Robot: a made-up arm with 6 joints. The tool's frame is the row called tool.
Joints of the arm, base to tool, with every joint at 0 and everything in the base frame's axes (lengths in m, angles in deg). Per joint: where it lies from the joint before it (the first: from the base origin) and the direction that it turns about. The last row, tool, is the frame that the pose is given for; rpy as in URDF.
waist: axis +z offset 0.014 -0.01 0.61
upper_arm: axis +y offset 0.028 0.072 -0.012
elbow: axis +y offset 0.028 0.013 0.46
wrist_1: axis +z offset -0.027 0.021 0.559
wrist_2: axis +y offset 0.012 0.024 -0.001
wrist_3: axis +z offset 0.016 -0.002 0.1
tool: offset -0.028 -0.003 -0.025 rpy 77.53 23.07 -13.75
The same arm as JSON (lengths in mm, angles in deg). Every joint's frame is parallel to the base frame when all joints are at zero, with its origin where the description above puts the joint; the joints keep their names.
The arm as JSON. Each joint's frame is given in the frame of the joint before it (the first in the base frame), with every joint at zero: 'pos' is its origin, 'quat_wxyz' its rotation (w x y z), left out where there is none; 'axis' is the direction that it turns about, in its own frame. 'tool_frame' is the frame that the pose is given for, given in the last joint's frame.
{"length_unit": "mm", "angle_unit": "deg", "joints": [
  {"joint": "waist", "pos": [14.0, -10.0, 610.0], "axis": "+z"},
  {"joint": "upper_arm", "pos": [28.0, 72.0, -12.0], "axis": "+y"},
  {"joint": "elbow", "pos": [28.0, 13.0, 460.0], "axis": "+y"},
  {"joint": "wrist_1", "pos": [-27.0, 21.0, 559.0], "axis": "+z"},
  {"joint": "wrist_2", "pos": [12.0, 24.0, -1.0], "axis": "+y"},
  {"joint": "wrist_3", "pos": [16.0, -2.0, 100.0], "axis": "+z"}
], "tool_frame": {"pos": [-28.0, -3.0, -25.0], "quat_wxyz": [0.743492, 0.627734, 0.081361, -0.215755]}}

